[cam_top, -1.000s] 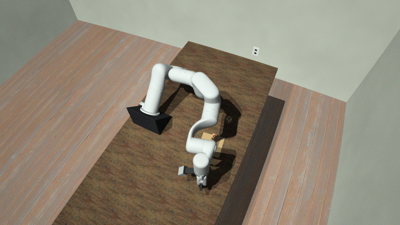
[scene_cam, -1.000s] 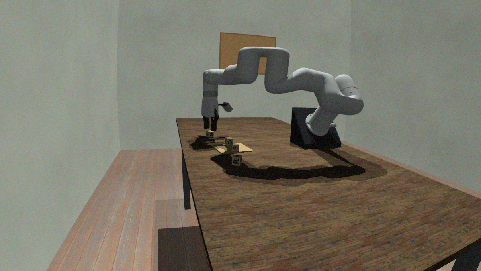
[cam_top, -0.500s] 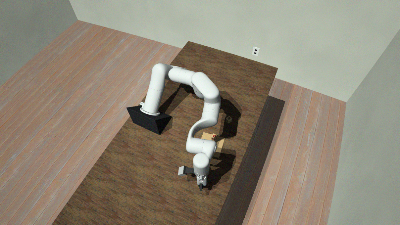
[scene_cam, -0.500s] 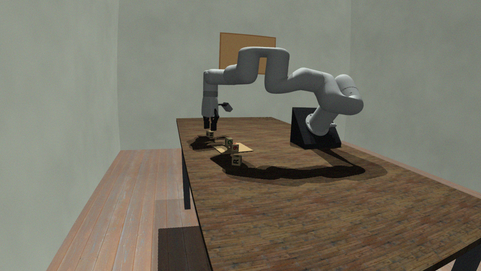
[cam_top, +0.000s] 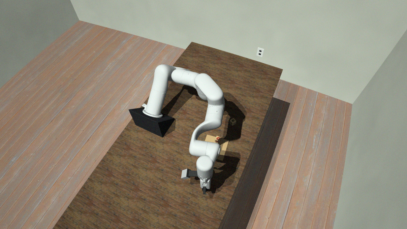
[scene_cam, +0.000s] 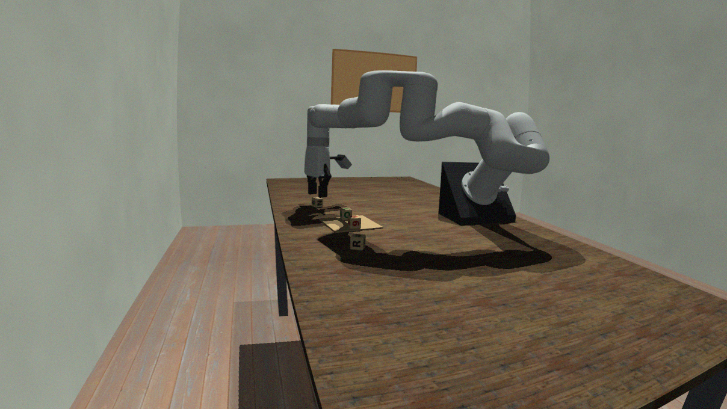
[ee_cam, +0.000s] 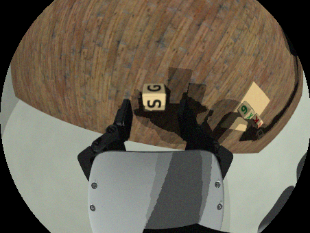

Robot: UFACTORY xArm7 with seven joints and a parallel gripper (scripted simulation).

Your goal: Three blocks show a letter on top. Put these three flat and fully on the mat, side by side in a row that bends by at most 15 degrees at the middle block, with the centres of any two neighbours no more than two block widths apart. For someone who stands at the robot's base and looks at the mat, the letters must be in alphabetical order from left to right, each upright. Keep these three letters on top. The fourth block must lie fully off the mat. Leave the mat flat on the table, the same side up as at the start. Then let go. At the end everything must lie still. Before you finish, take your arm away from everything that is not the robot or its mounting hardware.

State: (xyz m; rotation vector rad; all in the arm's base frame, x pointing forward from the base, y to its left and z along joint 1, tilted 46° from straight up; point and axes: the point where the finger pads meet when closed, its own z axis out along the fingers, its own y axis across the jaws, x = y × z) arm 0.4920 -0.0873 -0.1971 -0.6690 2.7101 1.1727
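Right now my hand is 40 mm above the S block. Round my hand: red-marked block 280 mm to the left, 80 mm behind, 30 mm below; then tan mat 240 mm to the left, 70 mm behind, 50 mm below.
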